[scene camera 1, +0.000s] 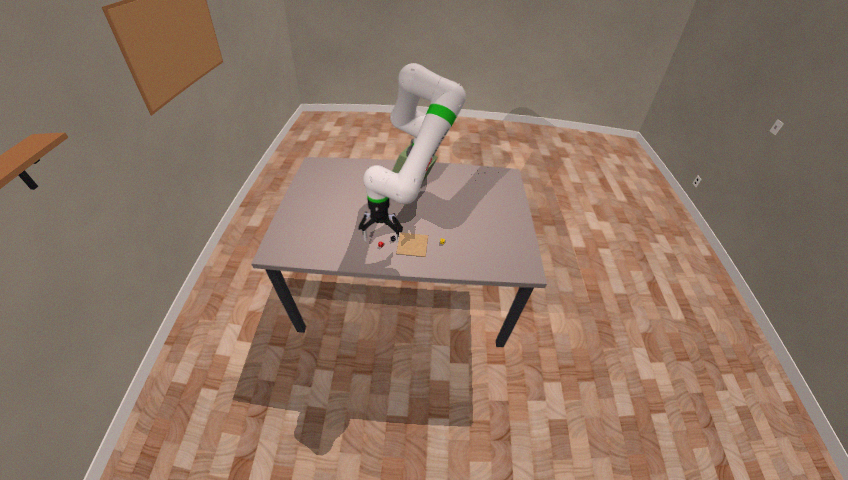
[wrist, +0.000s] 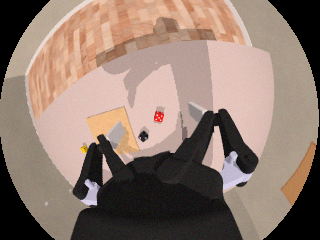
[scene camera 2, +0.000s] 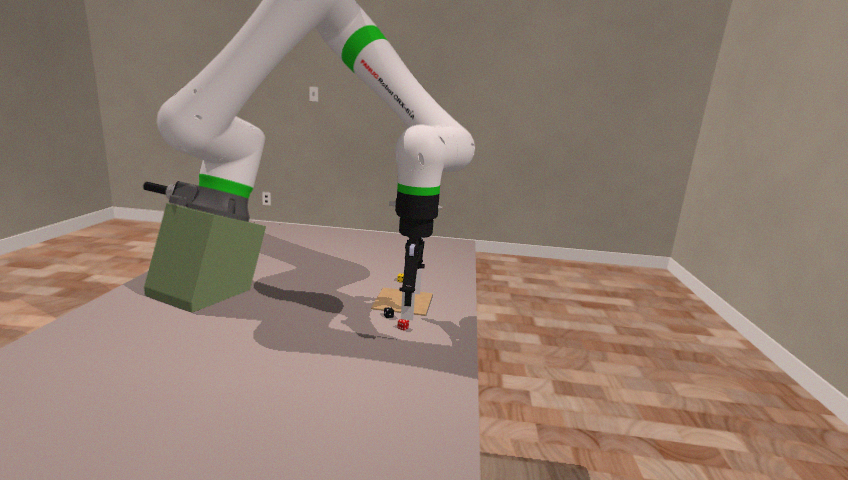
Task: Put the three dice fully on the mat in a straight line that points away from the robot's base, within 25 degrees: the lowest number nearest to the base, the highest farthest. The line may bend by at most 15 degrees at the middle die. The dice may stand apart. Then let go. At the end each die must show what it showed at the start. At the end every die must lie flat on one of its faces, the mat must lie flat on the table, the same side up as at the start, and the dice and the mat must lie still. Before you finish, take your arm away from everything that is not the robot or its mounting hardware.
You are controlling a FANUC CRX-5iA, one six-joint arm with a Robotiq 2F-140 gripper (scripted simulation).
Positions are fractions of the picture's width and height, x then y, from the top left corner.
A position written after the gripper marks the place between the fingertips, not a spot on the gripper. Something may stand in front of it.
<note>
In view: the gripper (scene camera 2: 0.49, 0.64) and a tan mat (scene camera 2: 0.46, 0.62).
The tan mat also shows in the wrist view (wrist: 0.31, 0.52). The gripper is seen too in the wrist view (wrist: 0.48, 0.49).
</note>
